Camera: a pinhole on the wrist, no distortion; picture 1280 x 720 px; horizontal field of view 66.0 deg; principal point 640.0 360.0 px. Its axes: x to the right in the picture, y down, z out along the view. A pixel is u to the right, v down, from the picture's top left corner.
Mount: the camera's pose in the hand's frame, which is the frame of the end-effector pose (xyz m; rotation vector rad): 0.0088 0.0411 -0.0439 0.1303 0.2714 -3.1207
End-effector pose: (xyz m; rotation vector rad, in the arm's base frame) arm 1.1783 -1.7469 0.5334 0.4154 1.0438 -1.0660
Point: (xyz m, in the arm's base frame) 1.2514 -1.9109 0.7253
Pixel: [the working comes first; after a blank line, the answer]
In the camera's frame: 0.0575 0.0373 0.3084

824 479
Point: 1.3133 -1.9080 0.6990
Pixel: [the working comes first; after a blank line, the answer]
In the camera's frame: 0.0296 -0.0239 0.3113

734 284
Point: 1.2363 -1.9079 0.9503
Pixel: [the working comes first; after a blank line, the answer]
In the camera's frame: 0.2436 0.0701 0.4314

1197 520
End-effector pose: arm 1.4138 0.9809 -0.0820 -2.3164 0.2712 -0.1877
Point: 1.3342 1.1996 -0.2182
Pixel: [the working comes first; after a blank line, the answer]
In the camera's frame: 0.1246 0.0283 0.2926

1060 455
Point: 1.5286 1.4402 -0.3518
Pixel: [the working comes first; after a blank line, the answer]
In the camera's frame: -0.0204 0.0680 0.5941

606 473
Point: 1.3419 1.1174 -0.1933
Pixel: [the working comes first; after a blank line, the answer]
In the camera's frame: 0.1014 0.0056 0.2127

1110 386
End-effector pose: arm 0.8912 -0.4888 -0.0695 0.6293 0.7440 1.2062
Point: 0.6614 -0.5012 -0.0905
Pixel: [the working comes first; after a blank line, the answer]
In the camera's frame: 0.0713 -0.0484 -0.1551

behind the camera
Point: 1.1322 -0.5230 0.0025
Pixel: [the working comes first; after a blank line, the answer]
In the camera's frame: -0.0130 0.0851 0.2986

597 641
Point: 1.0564 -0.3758 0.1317
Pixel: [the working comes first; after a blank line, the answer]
In the camera's frame: -0.1204 -0.0934 0.2720

204 22
